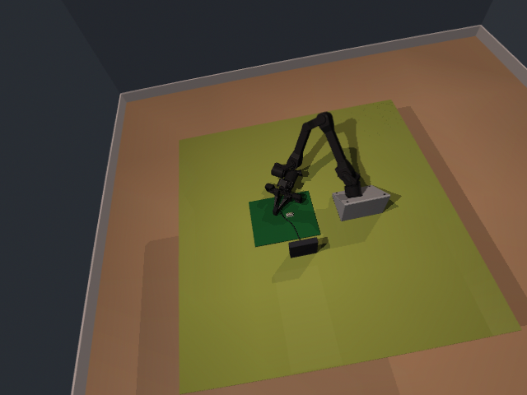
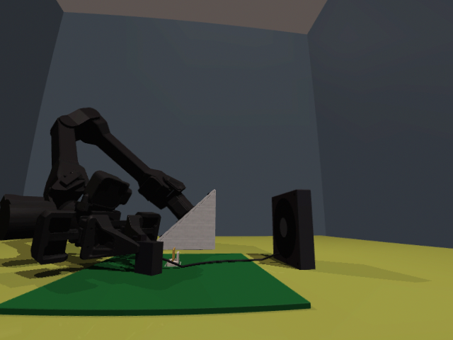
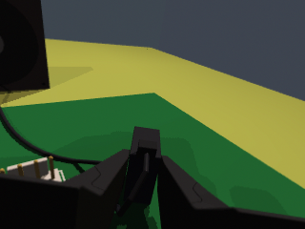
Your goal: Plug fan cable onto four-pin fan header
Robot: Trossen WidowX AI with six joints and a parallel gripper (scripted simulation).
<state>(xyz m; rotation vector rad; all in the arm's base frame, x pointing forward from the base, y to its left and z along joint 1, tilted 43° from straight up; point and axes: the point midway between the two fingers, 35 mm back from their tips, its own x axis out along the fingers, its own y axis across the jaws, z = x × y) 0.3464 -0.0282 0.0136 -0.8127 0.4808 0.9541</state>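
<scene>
Right now the black plug is 10 mm to the left of my gripper tip and 10 mm below it. From my gripper tip the other things lie so: black fan: 210 mm to the left, 100 mm behind, 30 mm above; then green board: 50 mm below, 40 mm to the left, 30 mm behind; then white four-pin header: 60 mm behind, 30 mm to the left, 30 mm below.
</scene>
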